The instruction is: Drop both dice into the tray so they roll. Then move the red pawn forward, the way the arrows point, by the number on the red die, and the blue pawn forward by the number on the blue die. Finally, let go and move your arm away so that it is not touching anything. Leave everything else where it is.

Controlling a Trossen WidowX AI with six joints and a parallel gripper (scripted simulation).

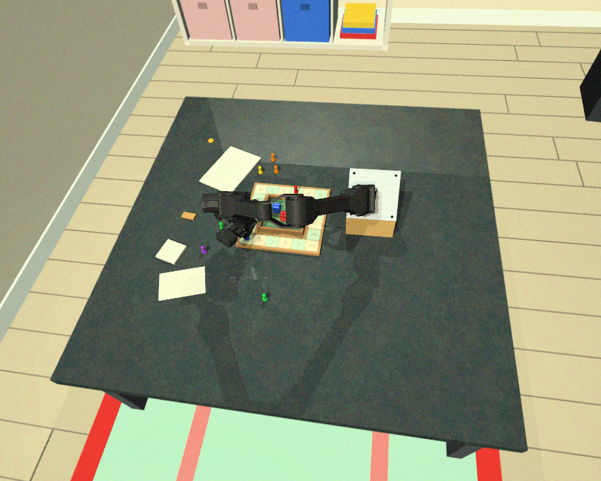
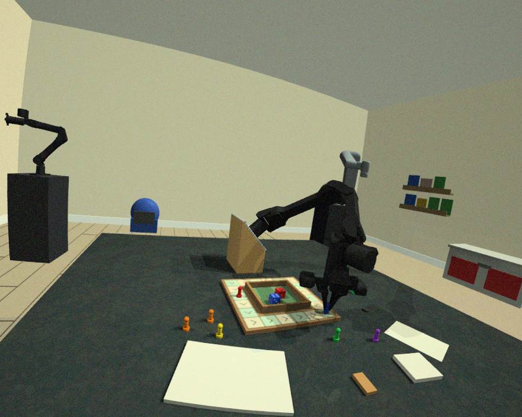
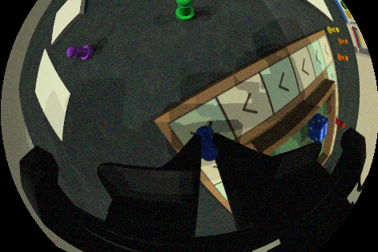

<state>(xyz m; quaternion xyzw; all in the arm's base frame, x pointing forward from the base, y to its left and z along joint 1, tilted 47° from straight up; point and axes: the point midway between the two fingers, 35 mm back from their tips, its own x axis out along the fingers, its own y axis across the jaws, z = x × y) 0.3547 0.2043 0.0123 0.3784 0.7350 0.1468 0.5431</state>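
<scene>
My gripper tip is 130 mm short of the purple pawn, 80 mm to the right of it and 10 mm above it. Round my gripper tip: blue pawn: 10 mm above; red pawn: 110 mm behind, 240 mm to the right, 10 mm above.
</scene>
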